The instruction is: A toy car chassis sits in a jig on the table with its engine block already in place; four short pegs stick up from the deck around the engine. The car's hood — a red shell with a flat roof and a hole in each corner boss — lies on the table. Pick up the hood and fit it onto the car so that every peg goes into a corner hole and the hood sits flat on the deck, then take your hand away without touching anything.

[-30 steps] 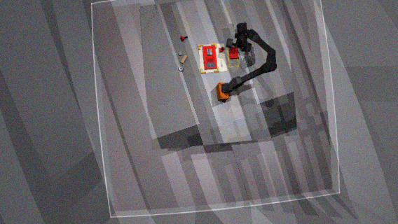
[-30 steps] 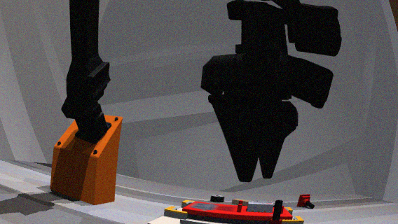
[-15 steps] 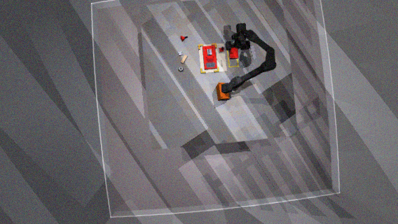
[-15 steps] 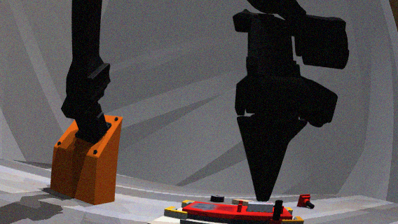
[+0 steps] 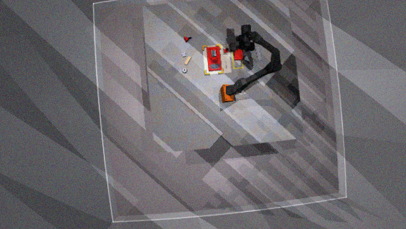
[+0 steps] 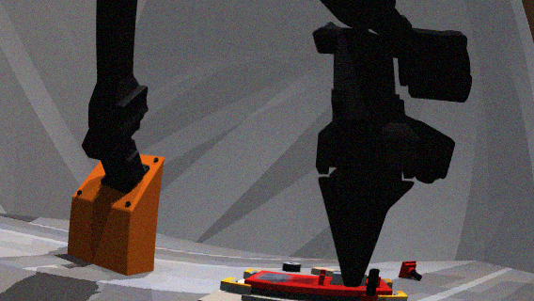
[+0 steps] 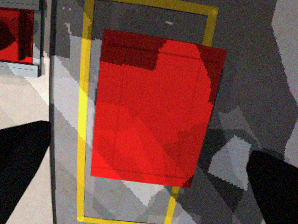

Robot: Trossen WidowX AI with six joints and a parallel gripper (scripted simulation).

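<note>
Now: gripper tip 50 mm above the red hood. The rest, counted from my gripper tip: grey part 460 mm to the left, 60 mm below; then tan block 430 mm to the left, 60 mm below, 50 mm behind.
</note>
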